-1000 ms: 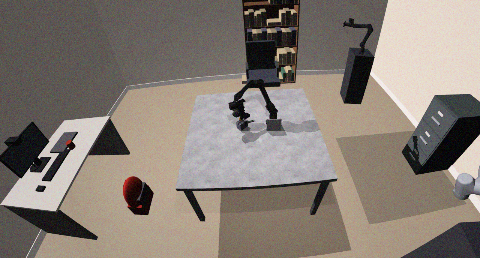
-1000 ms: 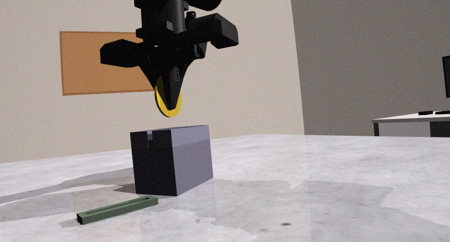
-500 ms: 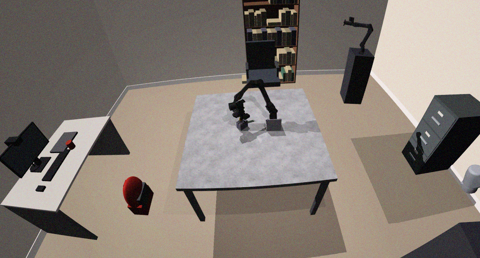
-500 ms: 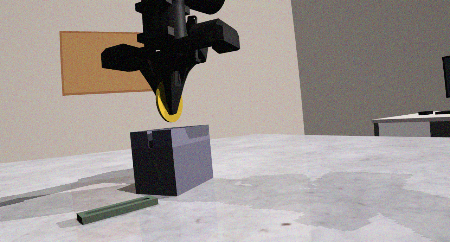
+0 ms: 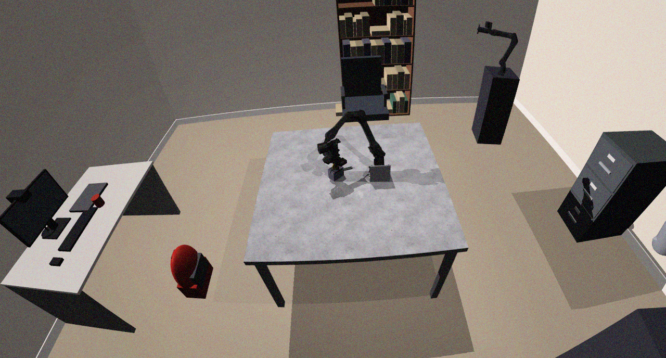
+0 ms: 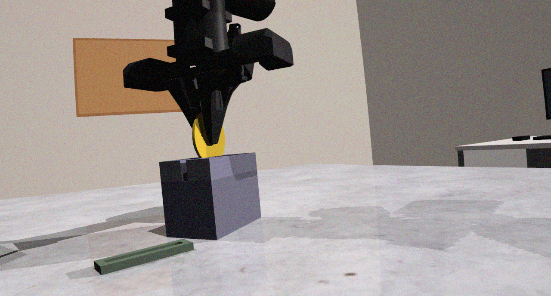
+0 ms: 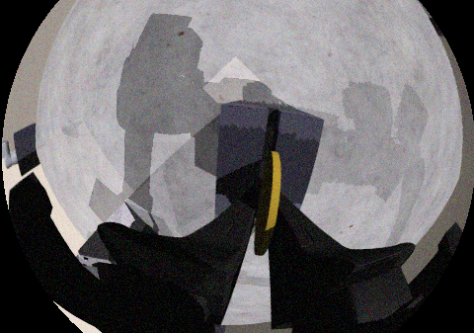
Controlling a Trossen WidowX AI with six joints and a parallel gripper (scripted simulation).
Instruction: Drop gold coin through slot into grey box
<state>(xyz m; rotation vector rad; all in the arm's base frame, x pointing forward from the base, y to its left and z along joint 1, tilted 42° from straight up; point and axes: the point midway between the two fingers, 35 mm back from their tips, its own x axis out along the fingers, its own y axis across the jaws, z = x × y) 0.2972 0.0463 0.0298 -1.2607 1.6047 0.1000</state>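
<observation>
Right now the gold coin is right at my gripper tip.
</observation>
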